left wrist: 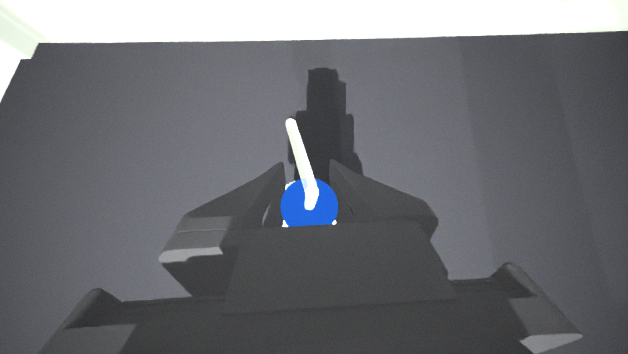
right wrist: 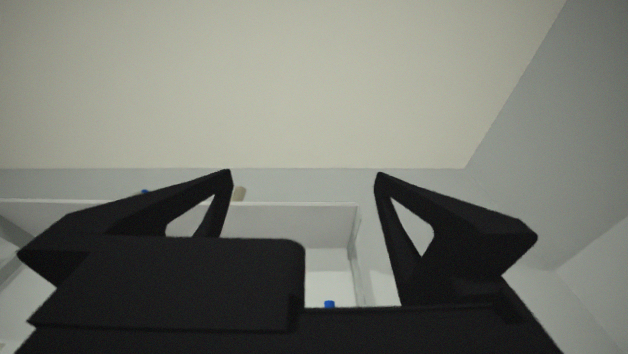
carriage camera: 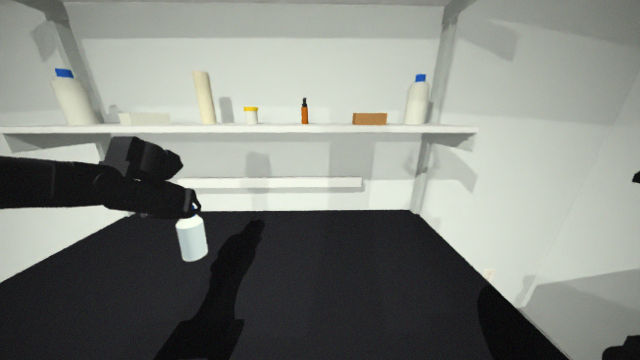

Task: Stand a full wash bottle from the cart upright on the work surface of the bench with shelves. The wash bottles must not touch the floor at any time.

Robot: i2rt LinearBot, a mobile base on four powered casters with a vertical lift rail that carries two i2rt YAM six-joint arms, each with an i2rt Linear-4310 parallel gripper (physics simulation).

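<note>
A wash bottle with a pale blue-white body, a blue cap and a white spout hangs nearly upright, tilted slightly in the carriage camera. My left gripper is shut on it at the cap end. The bottle is over the black work surface of the bench; whether its base touches the surface I cannot tell for certain, but the arm's shadow falls apart from it to the right. My right gripper is open with nothing between its fingers, pointing toward the upper wall and ceiling.
A shelf above the bench holds two blue-capped bottles, a tall cream cylinder, a yellow-lidded jar, an amber bottle and a brown box. A white bar runs along the wall below. A bench post stands at the right.
</note>
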